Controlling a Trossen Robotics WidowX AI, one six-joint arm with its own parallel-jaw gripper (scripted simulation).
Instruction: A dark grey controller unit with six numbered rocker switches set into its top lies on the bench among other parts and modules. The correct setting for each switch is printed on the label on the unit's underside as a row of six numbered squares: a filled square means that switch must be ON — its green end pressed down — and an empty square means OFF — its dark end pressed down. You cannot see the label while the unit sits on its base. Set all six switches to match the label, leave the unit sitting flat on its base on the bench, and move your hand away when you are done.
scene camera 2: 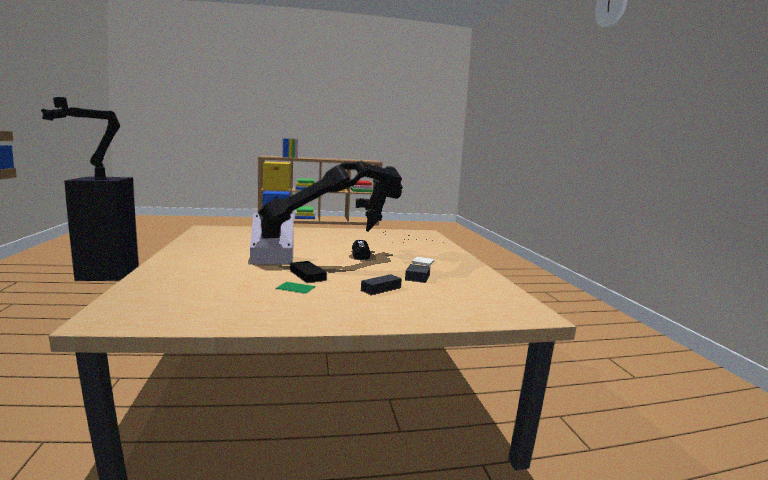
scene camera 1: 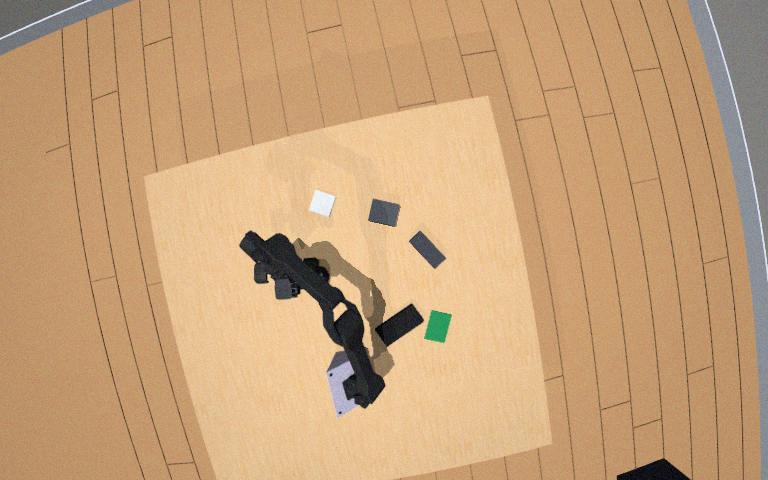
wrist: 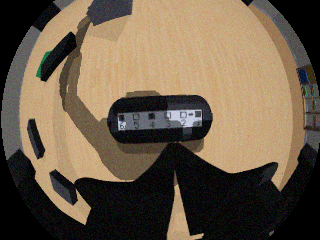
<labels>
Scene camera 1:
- gripper: 295, 275
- black block: 406, 320
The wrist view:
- gripper: 173, 147
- black block: 66, 46
</labels>
